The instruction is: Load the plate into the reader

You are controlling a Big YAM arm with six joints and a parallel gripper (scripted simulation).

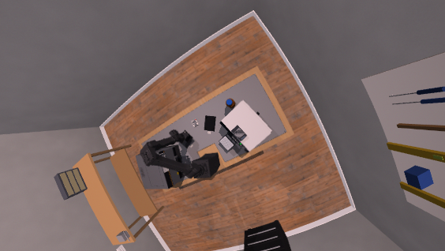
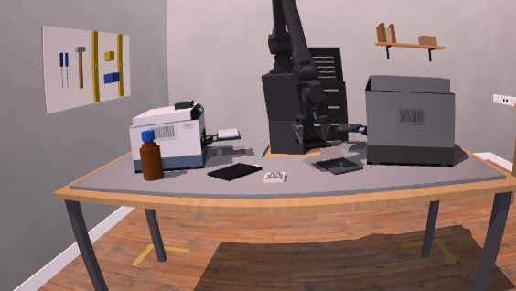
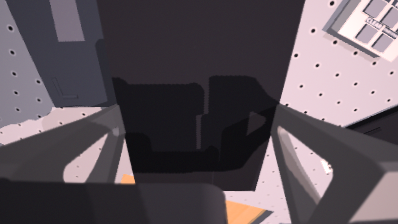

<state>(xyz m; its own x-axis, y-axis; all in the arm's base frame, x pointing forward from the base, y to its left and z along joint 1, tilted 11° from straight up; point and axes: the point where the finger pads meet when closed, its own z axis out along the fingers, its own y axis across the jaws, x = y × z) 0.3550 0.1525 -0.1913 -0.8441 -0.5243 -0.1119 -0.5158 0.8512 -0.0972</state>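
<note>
The LP1 pad is 30 mm behind my hand, 90 mm to the left of it and 100 mm below it. Round my hand: lid right at my hand; flat black pad 50 mm ahead, 280 mm to the right, 100 mm below; LP1 label 120 mm behind, 40 mm to the left, 100 mm below.
</note>
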